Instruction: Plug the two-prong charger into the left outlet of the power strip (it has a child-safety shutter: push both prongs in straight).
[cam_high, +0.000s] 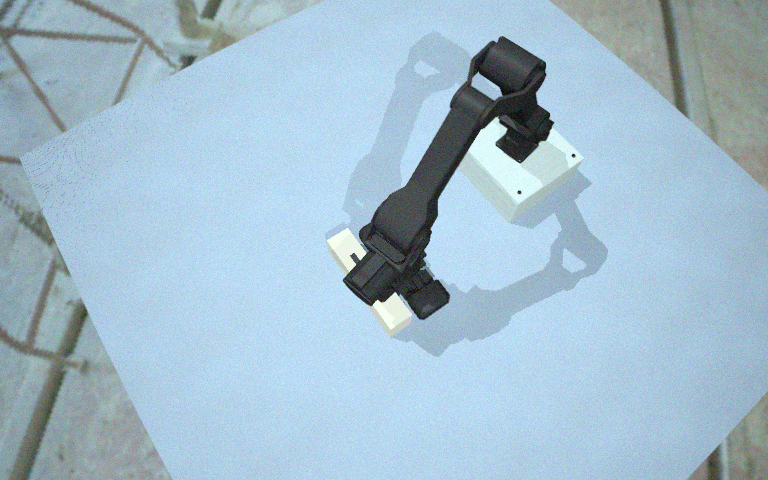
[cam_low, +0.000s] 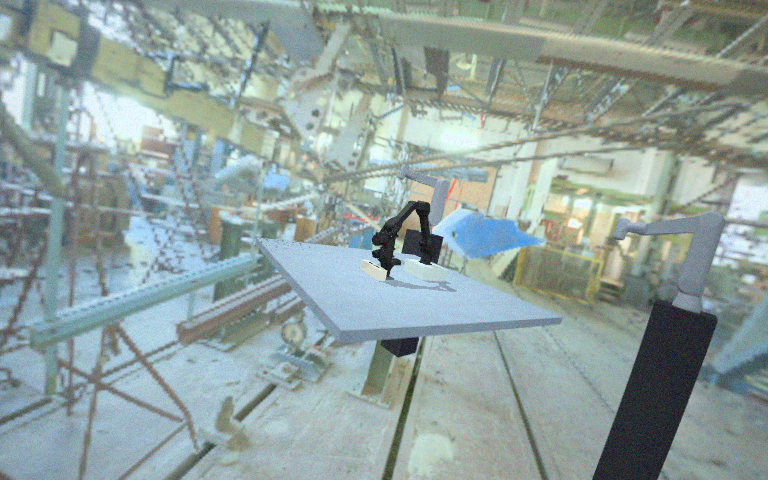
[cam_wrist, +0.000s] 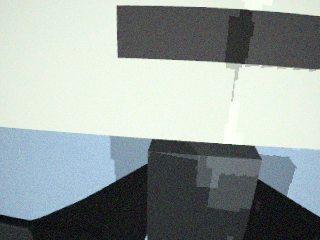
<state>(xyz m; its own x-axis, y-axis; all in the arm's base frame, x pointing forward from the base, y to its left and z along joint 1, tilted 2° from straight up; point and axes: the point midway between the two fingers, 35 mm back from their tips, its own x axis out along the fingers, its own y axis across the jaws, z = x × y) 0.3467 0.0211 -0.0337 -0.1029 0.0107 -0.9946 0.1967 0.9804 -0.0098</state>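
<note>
Right now my gripper tip is 20 mm short of the dark grey charger and 10 mm below it.
</note>
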